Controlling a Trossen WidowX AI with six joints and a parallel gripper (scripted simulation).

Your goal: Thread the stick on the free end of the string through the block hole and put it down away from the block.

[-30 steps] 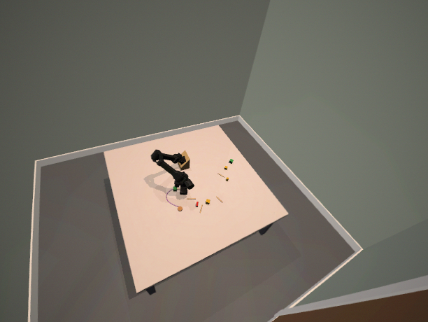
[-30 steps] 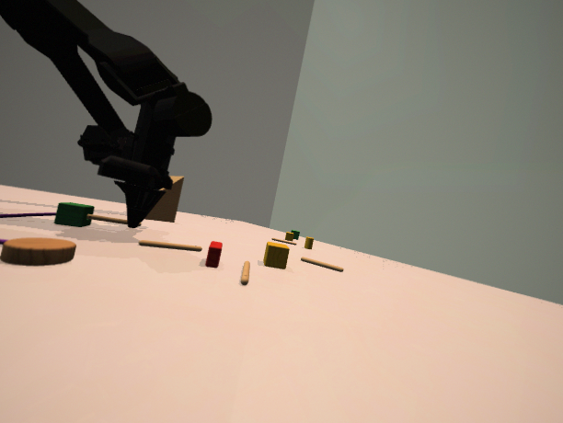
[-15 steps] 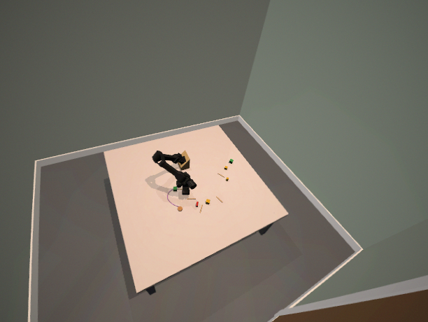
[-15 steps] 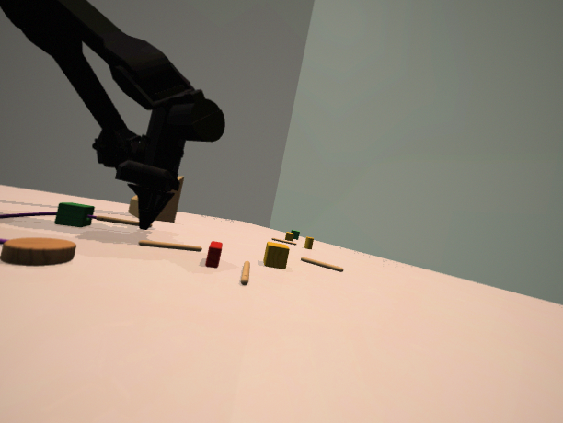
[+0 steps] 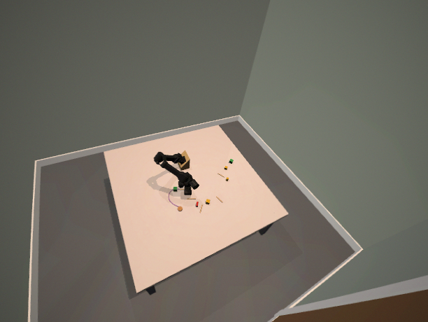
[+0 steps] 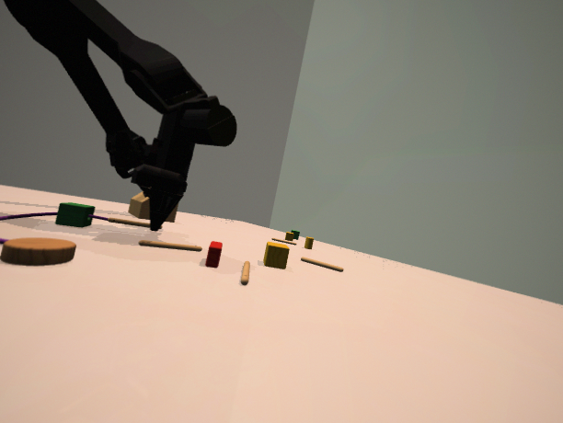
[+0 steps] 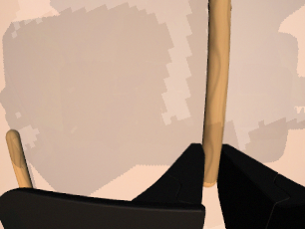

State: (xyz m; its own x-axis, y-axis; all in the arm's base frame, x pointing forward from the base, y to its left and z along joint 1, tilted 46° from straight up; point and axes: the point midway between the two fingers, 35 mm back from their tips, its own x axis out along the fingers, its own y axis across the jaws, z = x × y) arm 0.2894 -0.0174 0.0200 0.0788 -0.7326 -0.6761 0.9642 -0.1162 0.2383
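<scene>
Now: gripper tip 100 mm to the left of the green block, 30 mm past it and 10 mm below it. From my gripper tip the other things lie so: red block: 160 mm ahead, 40 mm to the left; then thin wooden stick: 40 mm to the right, 10 mm behind, 10 mm above; then round wooden button: 160 mm ahead, 100 mm to the right.
</scene>
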